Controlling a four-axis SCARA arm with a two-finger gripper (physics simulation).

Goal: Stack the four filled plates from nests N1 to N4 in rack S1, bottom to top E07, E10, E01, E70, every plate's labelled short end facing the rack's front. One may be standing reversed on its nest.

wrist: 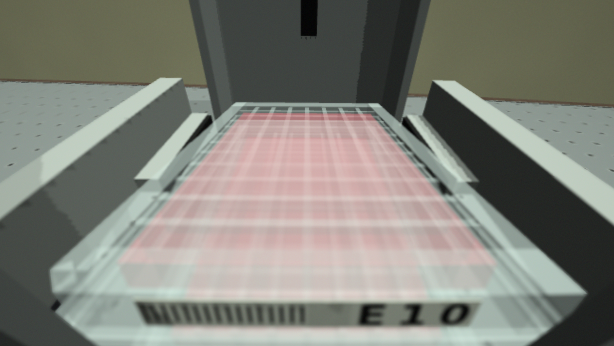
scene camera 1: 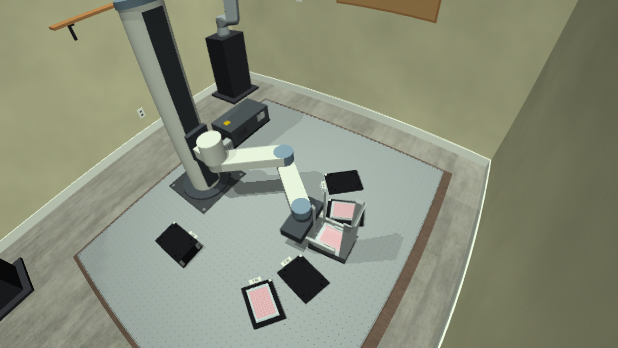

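Pixels of known places: gripper, fingertip midpoint: [wrist: 307, 102] [scene camera 1: 340, 239]; arm's base, link origin: [scene camera 1: 207, 181].
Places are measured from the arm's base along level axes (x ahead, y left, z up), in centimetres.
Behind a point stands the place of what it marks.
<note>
My gripper [scene camera 1: 342, 239] {x 74.0, y 4.9, z 9.8 cm} [wrist: 307, 102] {x 74.0, y 4.9, z 9.8 cm} is low at the rack and shut on a pink-filled clear plate [scene camera 1: 330, 236] {x 70.0, y 4.1, z 9.5 cm} [wrist: 300, 200] {x 68.1, y 4.4, z 9.8 cm}. In the wrist view the plate's near short end carries a label reading E10, and the plate looks pitched slightly against the fingers, near end up. It lies within rack S1 [scene camera 1: 345, 257] {x 78.8, y 0.6, z 7.2 cm} [wrist: 280, 65] {x 77.9, y 6.7, z 10.3 cm}, whose grey back panel stands beyond its far end. What lies under the held plate is hidden. A filled plate [scene camera 1: 343, 210] {x 66.6, y 20.6, z 3.9 cm} sits on a nest behind the rack. Another filled plate [scene camera 1: 263, 302] {x 63.4, y -29.4, z 3.5 cm} sits on the front nest. Their labels are unreadable.
A black nest [scene camera 1: 343, 182] {x 58.4, y 35.4, z 2.5 cm} at the back and a black nest [scene camera 1: 303, 279] {x 69.7, y -13.6, z 2.5 cm} in front of the rack carry no plate. A black block [scene camera 1: 179, 244] {x 22.0, y -33.2, z 7.3 cm} stands at left. The rack's slim posts rise near the gripper. A dark grey box [scene camera 1: 245, 120] {x -4.1, y 37.1, z 12.8 cm} is behind the arm.
</note>
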